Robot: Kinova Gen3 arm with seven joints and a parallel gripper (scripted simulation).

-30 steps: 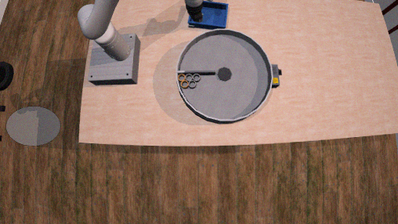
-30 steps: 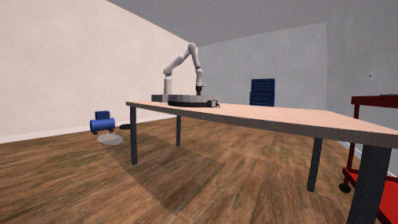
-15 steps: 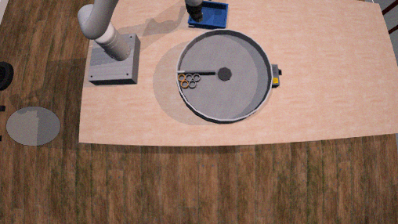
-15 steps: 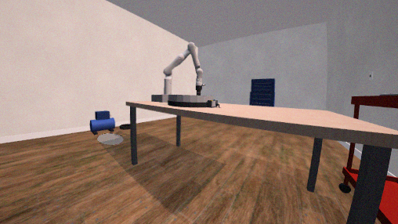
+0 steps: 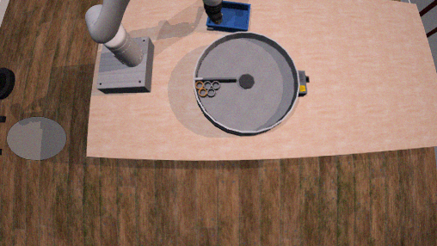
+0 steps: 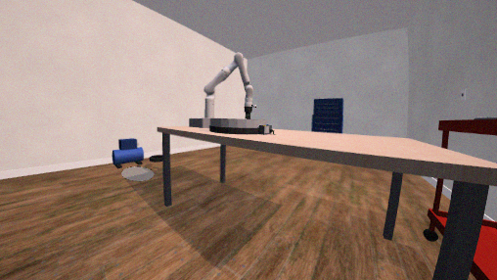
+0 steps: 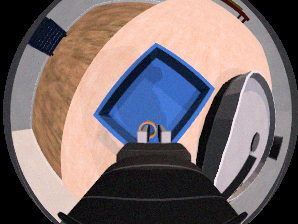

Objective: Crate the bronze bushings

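Right now the blue crate is 5 cm ahead of my hand, 3 cm to the left of it and 2 cm below it. The rest, counted from my hand: grey turning table 13 cm ahead, 30 cm to the right.
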